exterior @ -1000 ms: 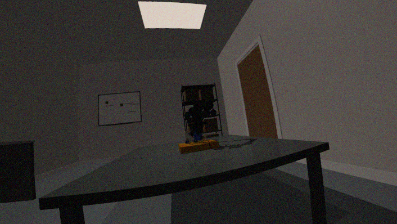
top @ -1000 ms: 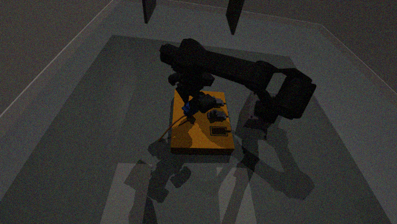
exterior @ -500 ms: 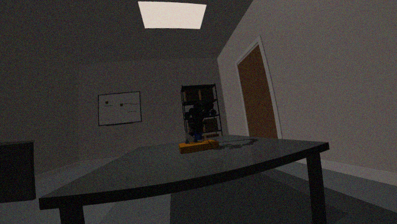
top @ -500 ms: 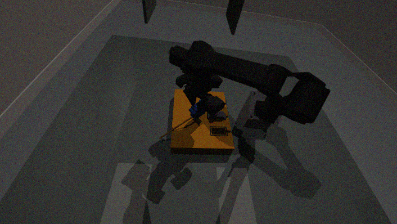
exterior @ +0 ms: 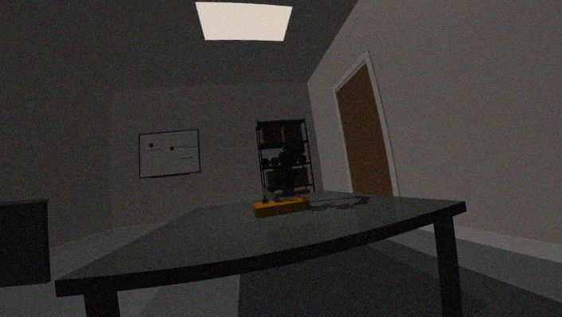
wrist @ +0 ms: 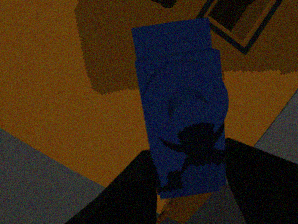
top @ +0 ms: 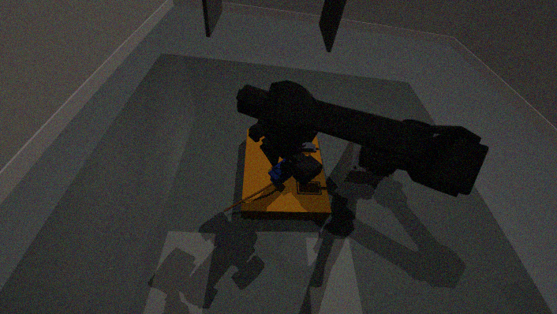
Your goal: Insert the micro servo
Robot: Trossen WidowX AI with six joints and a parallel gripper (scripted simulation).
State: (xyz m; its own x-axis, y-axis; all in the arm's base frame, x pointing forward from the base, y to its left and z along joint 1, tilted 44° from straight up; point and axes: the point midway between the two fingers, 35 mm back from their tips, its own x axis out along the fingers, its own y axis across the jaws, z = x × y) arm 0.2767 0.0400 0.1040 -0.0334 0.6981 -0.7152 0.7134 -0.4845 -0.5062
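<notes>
Right now my gripper tip is 100 mm above the orange deck, 70 mm to the left of it and 20 mm short of it.
</notes>
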